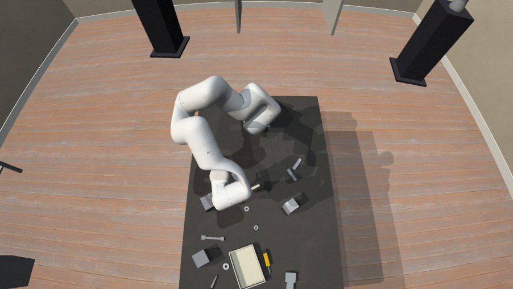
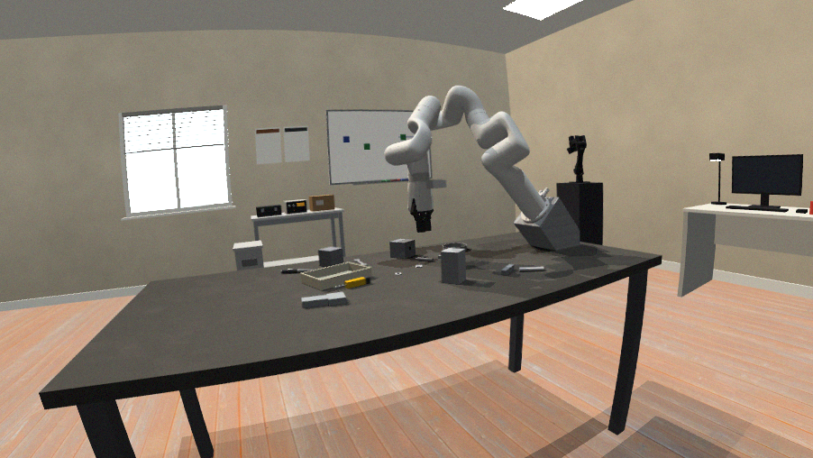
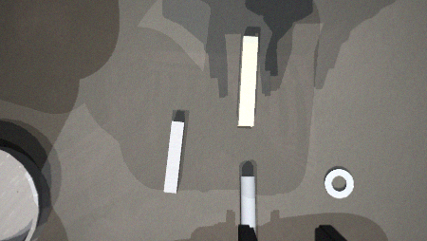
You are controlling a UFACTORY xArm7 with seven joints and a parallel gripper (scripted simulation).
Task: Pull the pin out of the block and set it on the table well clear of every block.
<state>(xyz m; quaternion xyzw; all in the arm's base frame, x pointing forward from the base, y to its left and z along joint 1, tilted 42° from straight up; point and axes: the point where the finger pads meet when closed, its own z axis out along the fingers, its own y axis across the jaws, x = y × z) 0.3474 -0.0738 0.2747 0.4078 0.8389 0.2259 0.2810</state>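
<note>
The grey bar lies 12 cm below my hand and 8 cm behind it. Round my hand: round dish 17 cm behind, 13 cm to the right, 12 cm below; cream bar 12 cm below, 8 cm to the left, 7 cm behind; taller grey block 28 cm to the left, 7 cm below, 1 cm ahead.
</note>
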